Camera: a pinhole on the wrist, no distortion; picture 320 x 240 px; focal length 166.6 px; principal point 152.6 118.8 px. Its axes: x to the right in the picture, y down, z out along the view. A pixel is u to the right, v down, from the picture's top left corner.
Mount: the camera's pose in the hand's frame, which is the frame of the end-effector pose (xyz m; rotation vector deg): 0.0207 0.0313 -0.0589 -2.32 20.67 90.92
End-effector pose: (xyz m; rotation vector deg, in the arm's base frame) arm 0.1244 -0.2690 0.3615 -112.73 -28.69 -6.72
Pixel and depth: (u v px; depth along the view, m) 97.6 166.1 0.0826
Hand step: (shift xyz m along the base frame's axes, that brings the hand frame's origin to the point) 0.0199 0.0226 -0.0307
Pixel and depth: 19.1 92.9 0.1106
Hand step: 0.0388 0.0852 0.0132
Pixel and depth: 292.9 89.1 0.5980
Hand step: 0.4090 0.1426 -0.6620
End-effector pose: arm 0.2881 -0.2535 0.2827 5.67 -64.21 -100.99
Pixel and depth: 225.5 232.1 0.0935
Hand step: 0.0609 0.0340 0.0757
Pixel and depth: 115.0 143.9 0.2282
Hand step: -0.0829 0.0832 0.1424
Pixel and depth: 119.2 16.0 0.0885
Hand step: -0.0297 -0.0620 0.0742
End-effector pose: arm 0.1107 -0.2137 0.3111 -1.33 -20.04 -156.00
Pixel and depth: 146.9 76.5 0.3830
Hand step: -0.1415 -0.1057 0.3187
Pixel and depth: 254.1 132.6 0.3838
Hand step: 0.0806 -0.2732 0.3338
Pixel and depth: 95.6 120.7 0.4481
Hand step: -0.1181 0.0601 0.3983
